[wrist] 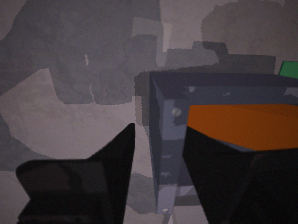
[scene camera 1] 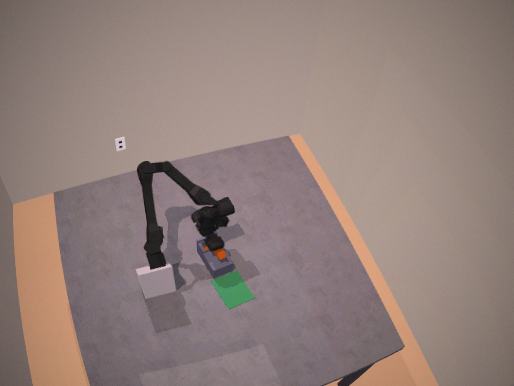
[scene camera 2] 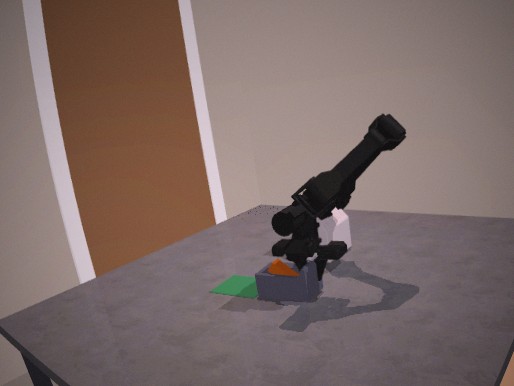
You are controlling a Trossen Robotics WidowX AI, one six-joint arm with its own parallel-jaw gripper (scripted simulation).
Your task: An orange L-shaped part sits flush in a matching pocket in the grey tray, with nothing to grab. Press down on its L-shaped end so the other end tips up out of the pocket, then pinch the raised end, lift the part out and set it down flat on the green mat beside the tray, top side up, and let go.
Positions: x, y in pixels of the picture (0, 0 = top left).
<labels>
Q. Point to a green mat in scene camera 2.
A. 241, 286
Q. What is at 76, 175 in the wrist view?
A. The gripper.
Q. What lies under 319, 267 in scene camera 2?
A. The gripper.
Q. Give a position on a green mat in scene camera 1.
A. At 232, 289
</labels>
